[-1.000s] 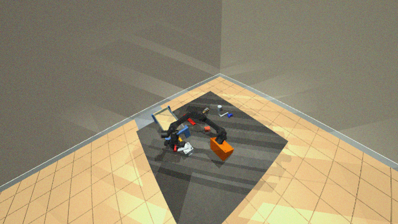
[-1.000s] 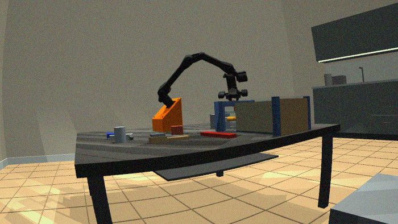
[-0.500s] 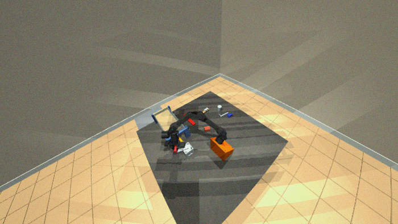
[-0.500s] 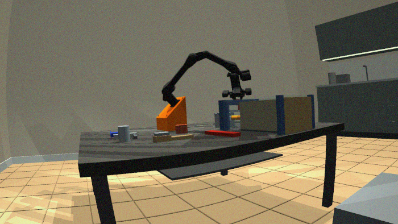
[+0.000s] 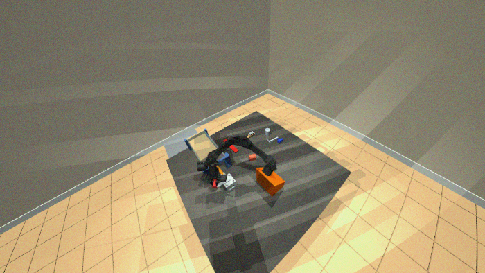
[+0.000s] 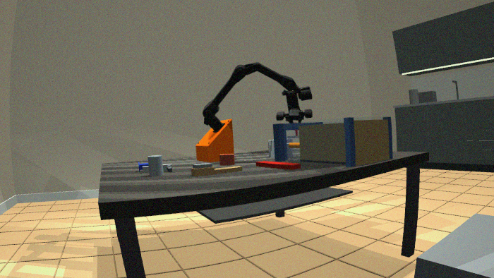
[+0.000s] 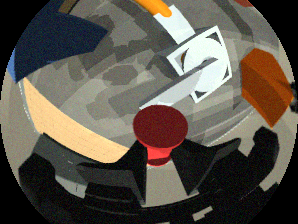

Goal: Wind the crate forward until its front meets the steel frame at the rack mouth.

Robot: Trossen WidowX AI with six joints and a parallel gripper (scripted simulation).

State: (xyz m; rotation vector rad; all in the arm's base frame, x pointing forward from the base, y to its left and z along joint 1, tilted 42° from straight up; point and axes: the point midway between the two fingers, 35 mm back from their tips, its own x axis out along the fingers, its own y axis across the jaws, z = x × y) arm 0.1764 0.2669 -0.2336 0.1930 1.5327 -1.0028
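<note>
The grey winch lies 120 mm to the right of my gripper tip, 100 mm below it and 10 mm behind it. Round my gripper tip: wooden-handled tool: 580 mm to the right, 360 mm ahead, 110 mm below; then clear-panelled cubby: 410 mm ahead, 100 mm to the right, 20 mm below; then flat red bar: 380 mm ahead, 350 mm to the right, 120 mm below.
</note>
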